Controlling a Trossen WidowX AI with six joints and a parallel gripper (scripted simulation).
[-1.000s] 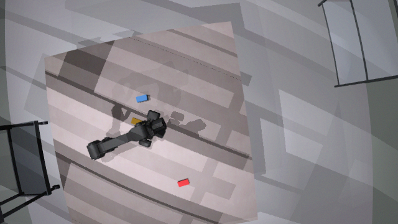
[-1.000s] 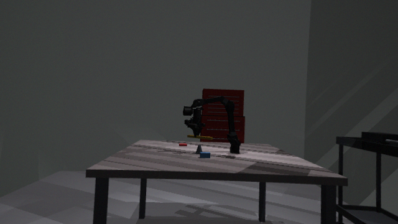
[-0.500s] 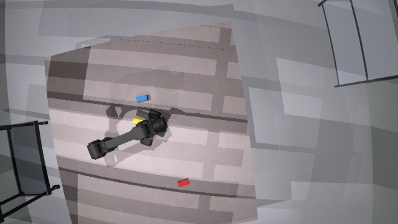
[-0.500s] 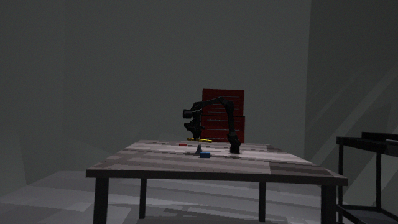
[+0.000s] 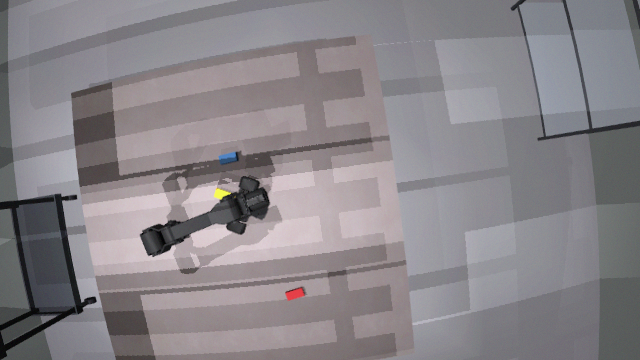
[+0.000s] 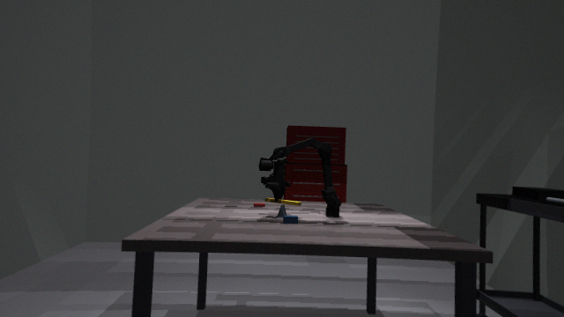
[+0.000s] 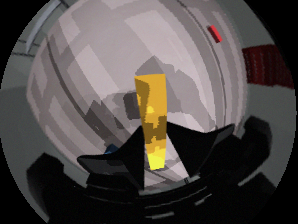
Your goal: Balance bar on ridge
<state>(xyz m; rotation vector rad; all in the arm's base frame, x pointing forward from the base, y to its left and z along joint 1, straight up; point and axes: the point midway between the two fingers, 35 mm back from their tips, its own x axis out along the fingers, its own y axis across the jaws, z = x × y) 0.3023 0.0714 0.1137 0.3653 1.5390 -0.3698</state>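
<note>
Now: gripper tip 3 cm past the yellow bar and 1 cm to the right of it. Also, from my gripper tip: red block 11 cm ahead, 37 cm to the right, 7 cm below; then blue block 6 cm behind, 17 cm to the left, 6 cm below.
</note>
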